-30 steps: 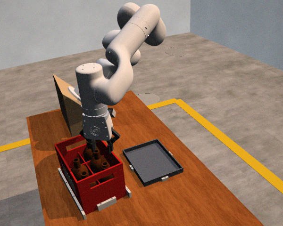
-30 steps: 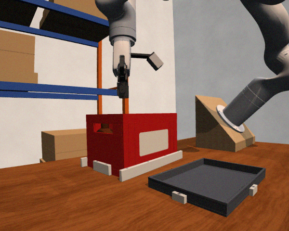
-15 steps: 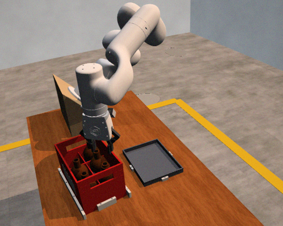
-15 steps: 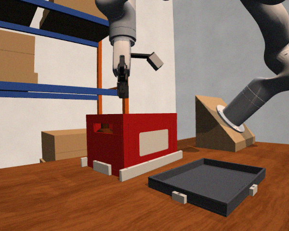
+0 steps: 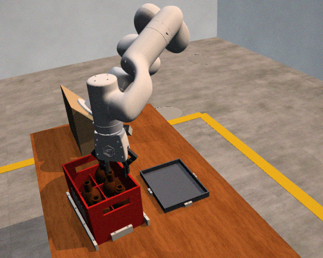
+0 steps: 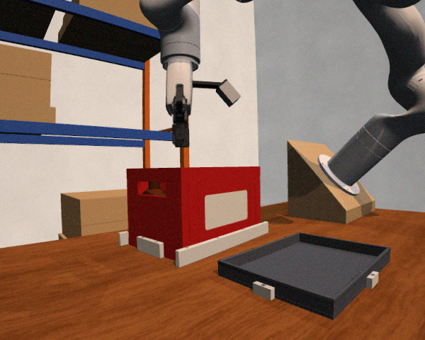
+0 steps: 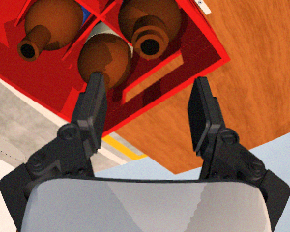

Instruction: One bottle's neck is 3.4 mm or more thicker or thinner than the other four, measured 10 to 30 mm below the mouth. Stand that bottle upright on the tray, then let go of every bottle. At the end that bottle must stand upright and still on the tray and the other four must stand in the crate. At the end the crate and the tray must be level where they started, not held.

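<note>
My gripper is now 10 mm short of the brown bottle, 90 mm to the left of it and 150 mm above it. Also, from my hand: red crate (90 mm behind, 40 mm to the right, 150 mm below); then dark grey tray (60 mm behind, 250 mm to the left, 220 mm below).
</note>
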